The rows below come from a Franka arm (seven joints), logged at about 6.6 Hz.
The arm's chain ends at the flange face. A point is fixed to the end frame.
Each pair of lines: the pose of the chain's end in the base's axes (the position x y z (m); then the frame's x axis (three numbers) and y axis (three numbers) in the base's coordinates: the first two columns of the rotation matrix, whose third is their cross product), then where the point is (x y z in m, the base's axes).
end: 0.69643 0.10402 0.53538 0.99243 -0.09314 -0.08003 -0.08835 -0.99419 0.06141
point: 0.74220 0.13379 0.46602
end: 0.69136 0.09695 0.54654 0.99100 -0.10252 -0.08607 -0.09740 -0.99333 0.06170
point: 0.73699 0.12631 0.47691
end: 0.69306 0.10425 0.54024 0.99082 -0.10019 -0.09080 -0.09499 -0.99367 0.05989
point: 0.73831 0.13386 0.47047
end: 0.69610 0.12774 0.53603 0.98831 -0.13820 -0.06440 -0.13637 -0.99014 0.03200
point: 0.74458 0.15715 0.46838
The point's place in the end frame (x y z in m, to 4 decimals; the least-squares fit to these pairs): 0.0482 -0.0379 0.0635
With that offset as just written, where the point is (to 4 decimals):
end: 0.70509 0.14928 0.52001 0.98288 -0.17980 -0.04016 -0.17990 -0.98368 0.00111
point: 0.7568 0.1783 0.4546
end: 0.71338 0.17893 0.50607 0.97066 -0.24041 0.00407 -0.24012 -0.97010 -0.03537
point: 0.7701 0.2062 0.4441
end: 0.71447 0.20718 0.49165 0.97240 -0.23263 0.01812 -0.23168 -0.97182 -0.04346
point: 0.7719 0.2352 0.4307
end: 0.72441 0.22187 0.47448 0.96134 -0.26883 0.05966 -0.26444 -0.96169 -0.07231
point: 0.7856 0.2488 0.4169
